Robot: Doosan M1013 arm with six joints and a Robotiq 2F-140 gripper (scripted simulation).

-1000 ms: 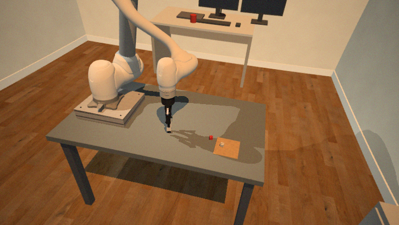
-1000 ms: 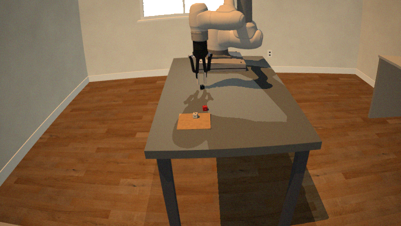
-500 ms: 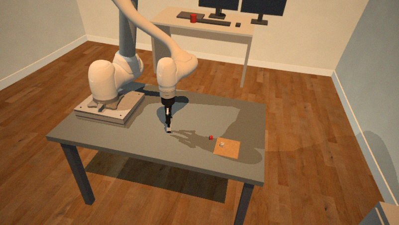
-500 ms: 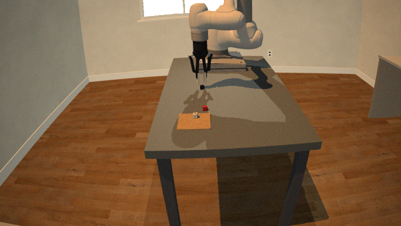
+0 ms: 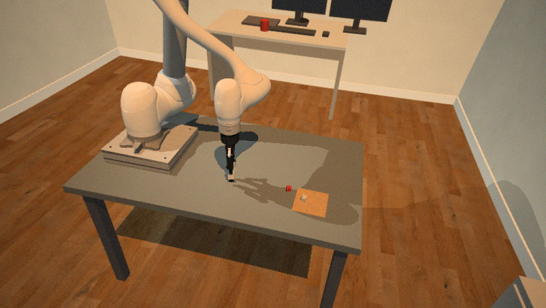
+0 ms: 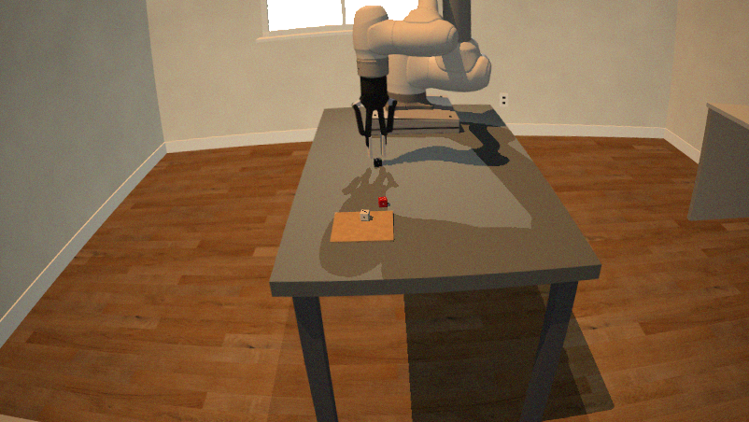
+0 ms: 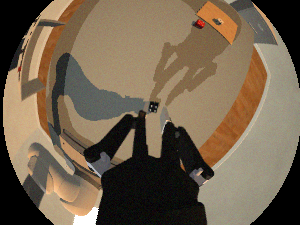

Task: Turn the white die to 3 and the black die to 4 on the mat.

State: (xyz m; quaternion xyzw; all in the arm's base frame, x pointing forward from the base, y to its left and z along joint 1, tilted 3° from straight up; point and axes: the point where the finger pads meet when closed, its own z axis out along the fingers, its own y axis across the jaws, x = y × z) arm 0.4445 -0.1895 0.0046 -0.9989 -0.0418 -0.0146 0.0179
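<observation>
Now: hand 5 cm above the black die. Round my hand: white die: 33 cm ahead, 9 cm to the right, 5 cm below; then orange mat: 36 cm ahead, 10 cm to the right, 6 cm below; then red die: 26 cm ahead, 3 cm to the right, 5 cm below.
</observation>
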